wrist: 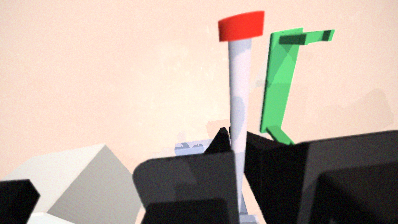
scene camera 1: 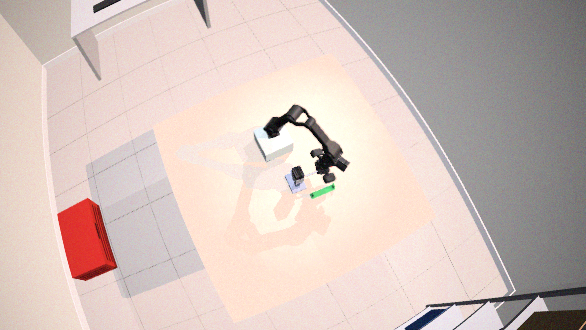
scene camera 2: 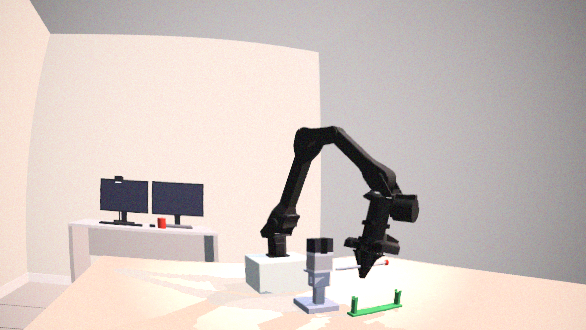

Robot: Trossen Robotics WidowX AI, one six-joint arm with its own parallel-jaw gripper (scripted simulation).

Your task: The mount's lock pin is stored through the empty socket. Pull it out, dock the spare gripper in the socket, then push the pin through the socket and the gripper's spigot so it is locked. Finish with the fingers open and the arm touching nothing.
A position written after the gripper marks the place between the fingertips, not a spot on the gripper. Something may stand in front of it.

The gripper (scene camera 2: pixel 361 278) carries a lock pin (wrist: pixel 238 30). Further things: a spare gripper (scene camera 2: pixel 319 250) and a green rack (wrist: pixel 284 45).
The gripper also shows in the wrist view (wrist: pixel 227 131).
